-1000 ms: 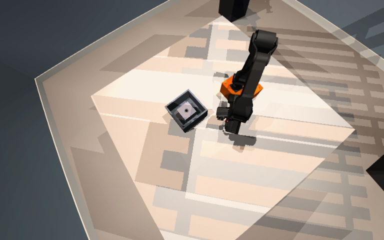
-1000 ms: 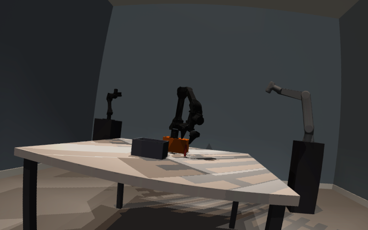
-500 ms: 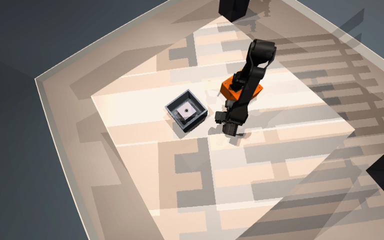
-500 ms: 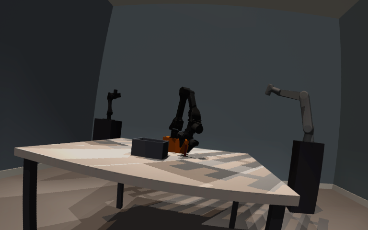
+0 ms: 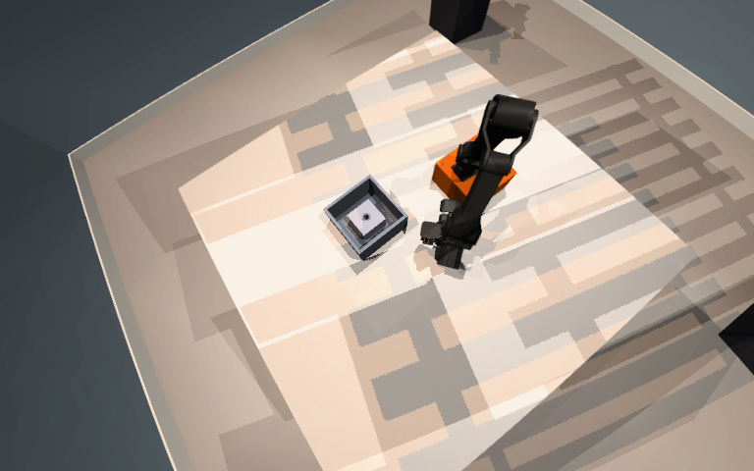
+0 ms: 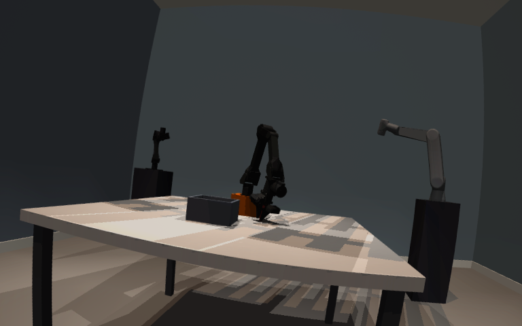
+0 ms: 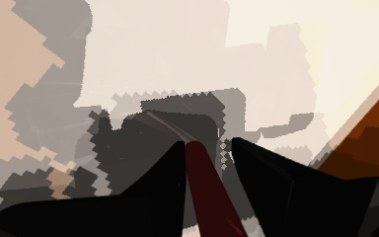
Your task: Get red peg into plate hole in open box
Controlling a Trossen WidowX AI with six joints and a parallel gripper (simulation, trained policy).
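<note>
Now: gripper tip 190 mm short of the pale plate, 160 mm to the left of it and 40 mm below it. Round my gripper tip: red peg 10 mm ahead, 10 mm to the left, 30 mm above; dark grey box 190 mm ahead, 160 mm to the right, 20 mm above.
</note>
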